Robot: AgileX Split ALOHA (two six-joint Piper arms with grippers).
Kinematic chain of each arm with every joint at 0, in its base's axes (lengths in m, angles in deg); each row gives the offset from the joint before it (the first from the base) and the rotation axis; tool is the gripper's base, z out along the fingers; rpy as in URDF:
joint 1: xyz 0 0 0.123 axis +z
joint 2: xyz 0 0 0 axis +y
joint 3: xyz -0.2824 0 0.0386 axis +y
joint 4: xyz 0.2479 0 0.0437 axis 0.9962 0 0.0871
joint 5: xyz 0 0 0 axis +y
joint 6: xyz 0.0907 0 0.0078 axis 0.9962 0 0.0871
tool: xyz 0 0 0 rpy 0 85 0
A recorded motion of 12 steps. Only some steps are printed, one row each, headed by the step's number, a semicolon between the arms.
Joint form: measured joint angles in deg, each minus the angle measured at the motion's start. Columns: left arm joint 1, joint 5, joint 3, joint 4, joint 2, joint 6; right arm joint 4, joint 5, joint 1, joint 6, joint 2, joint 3.
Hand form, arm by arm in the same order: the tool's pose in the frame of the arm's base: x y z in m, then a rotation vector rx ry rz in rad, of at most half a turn. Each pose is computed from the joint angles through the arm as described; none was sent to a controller.
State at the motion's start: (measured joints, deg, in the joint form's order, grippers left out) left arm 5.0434 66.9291 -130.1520 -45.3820 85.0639 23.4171; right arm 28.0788 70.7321 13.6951 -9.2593 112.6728 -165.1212
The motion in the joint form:
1: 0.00 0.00 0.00 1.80 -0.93 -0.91; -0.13 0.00 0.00 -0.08 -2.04 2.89
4: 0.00 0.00 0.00 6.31 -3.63 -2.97; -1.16 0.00 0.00 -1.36 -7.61 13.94
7: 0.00 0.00 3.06 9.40 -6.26 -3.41; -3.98 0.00 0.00 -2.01 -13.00 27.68
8: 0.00 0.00 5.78 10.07 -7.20 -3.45; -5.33 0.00 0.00 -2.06 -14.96 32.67
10: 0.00 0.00 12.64 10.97 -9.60 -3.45; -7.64 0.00 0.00 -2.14 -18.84 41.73
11: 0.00 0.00 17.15 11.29 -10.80 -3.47; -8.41 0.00 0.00 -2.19 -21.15 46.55
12: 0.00 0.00 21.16 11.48 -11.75 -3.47; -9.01 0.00 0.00 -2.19 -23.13 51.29
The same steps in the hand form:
1: 0.2240 -0.0382 0.6060 0.4607 1.6471 -0.4964; 0.3162 0.1185 0.5783 -0.5326 1.7117 0.5856
4: 0.2042 -0.0350 0.6133 0.4252 1.6412 -0.4226; 0.3109 0.1158 0.5698 -0.5430 1.8039 0.5642
7: 0.1946 -0.0323 0.6096 0.4043 1.6678 -0.3734; 0.3123 0.1122 0.5440 -0.5386 1.9572 0.5201
8: 0.1964 -0.0313 0.6024 0.3950 1.7012 -0.3715; 0.3114 0.1101 0.5330 -0.5346 2.0149 0.4981
10: 0.1995 -0.0299 0.5834 0.3769 1.7800 -0.3797; 0.3055 0.1054 0.5131 -0.5303 2.1130 0.4585
11: 0.2036 -0.0292 0.5689 0.3644 1.8367 -0.3926; 0.2995 0.1028 0.5032 -0.5303 2.1592 0.4457
12: 0.2074 -0.0286 0.5551 0.3533 1.8885 -0.4062; 0.2947 0.1007 0.4913 -0.5302 2.2094 0.4370

